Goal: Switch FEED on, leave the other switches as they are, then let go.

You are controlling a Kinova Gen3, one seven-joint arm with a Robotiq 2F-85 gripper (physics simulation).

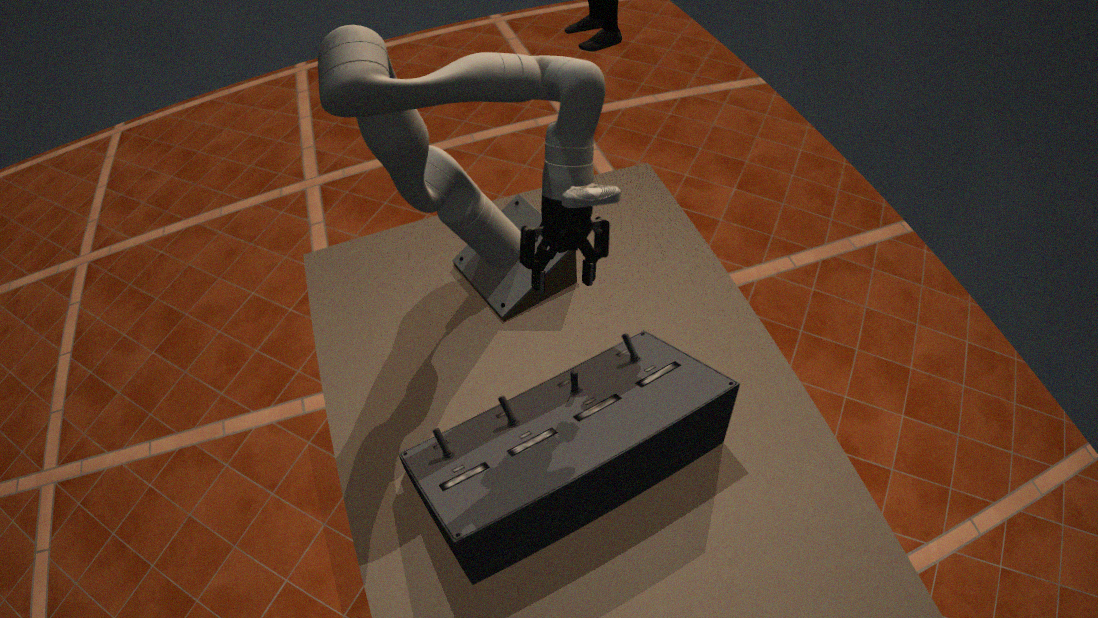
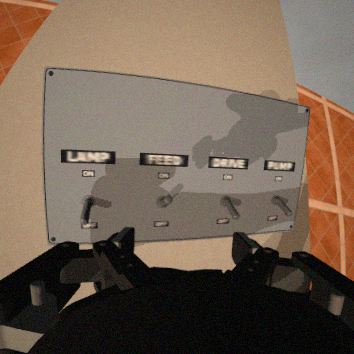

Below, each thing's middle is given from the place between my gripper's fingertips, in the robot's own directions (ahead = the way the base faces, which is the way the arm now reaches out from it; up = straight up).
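Grey switch box (image 1: pixel 506 489): my hand is 19 cm above it, 13 cm short of it and 8 cm to the left of it.
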